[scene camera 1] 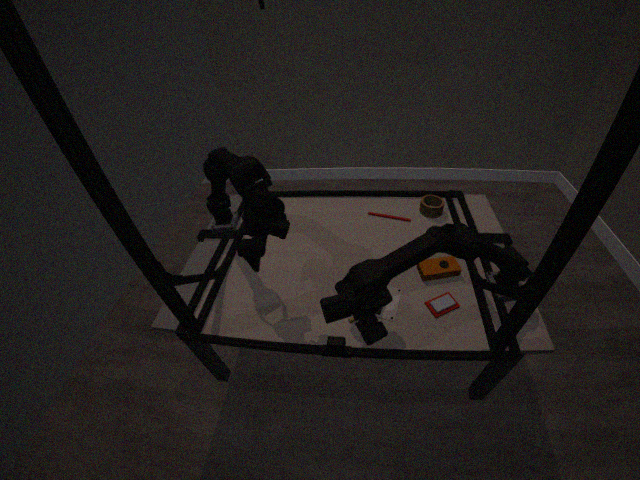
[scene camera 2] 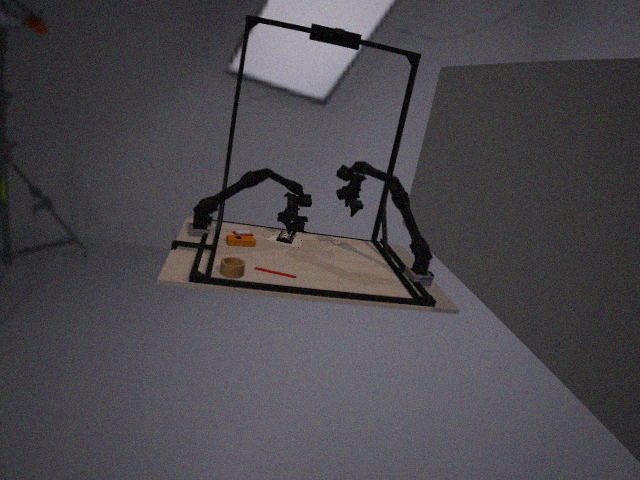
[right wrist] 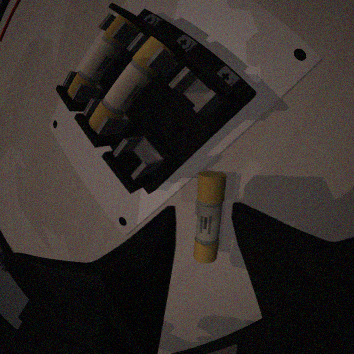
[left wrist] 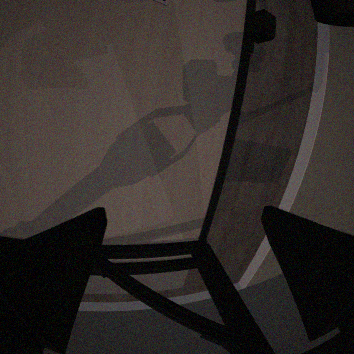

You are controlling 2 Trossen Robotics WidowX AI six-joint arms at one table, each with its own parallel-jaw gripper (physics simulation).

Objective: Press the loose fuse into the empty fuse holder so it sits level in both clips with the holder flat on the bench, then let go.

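Places are measured from the left arm's base along level axes (x left, y back, z up), in centimetres.
Where they show: left gripper, fingertip midpoint: (scene camera 1: 259, 262) (scene camera 2: 348, 211) (left wrist: 186, 215); right gripper, fingertip midpoint: (right wrist: 203, 211); left arm's base at its link origin: (scene camera 1: 224, 219) (scene camera 2: 419, 272); right arm's base at its link origin: (scene camera 1: 506, 282) (scene camera 2: 199, 227).
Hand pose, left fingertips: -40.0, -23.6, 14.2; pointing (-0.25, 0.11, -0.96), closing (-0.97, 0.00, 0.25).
Things, the pixels of their top centre, and the offset from my left fingertips, as dx, dy, dz. "spot": a spot on its surface instead.
- loose fuse at its top centre: (right wrist: 205, 225) (scene camera 1: 357, 316) -8.1, -25.4, -17.6
- white plate at a spot on its surface: (right wrist: 92, 170) spot: +0.8, -23.9, -18.8
- upper clip at a spot on its surface: (right wrist: 192, 91) spot: -5.1, -31.1, -17.2
- lower clip at a spot on its surface: (right wrist: 146, 152) spot: -4.0, -27.6, -17.2
- orange box at its top centre: (scene camera 1: 439, 264) (scene camera 2: 241, 237) +7.0, -54.5, -15.6
- red-rimmed item at its top centre: (scene camera 1: 442, 302) (scene camera 2: 243, 231) -6.5, -51.6, -17.6
- tape roll at its top centre: (scene camera 2: 233, 261) (scene camera 1: 432, 201) +39.4, -62.2, -14.0
- red stick at its top centre: (scene camera 1: 389, 216) (scene camera 2: 275, 271) +37.6, -44.0, -18.4
The loose fuse (right wrist: 210, 220) (scene camera 1: 352, 319), pale with yellow caps, lies on the bench beside the white plate (right wrist: 92, 170). The black holder block (right wrist: 167, 117) on that plate has two seated fuses (right wrist: 93, 60) (right wrist: 125, 85); its third pair of clips, an upper clip (right wrist: 192, 91) and a lower clip (right wrist: 146, 152), is empty. My right gripper (right wrist: 203, 211) is partly open, low over the bench, its fingertips on both sides of the loose fuse with gaps visible. My left gripper (left wrist: 186, 215) (scene camera 2: 354, 211) is wide open and empty, raised above the bench, away from the holder.
An orange box (scene camera 1: 438, 268) (scene camera 2: 241, 240) and a red-rimmed item (scene camera 1: 442, 304) lie right of the plate in scene camera 1. A tape roll (scene camera 1: 431, 206) (scene camera 2: 232, 267) and red stick (scene camera 1: 389, 216) (scene camera 2: 275, 272) lie farther back there. A black frame (scene camera 1: 258, 343) borders the bench.
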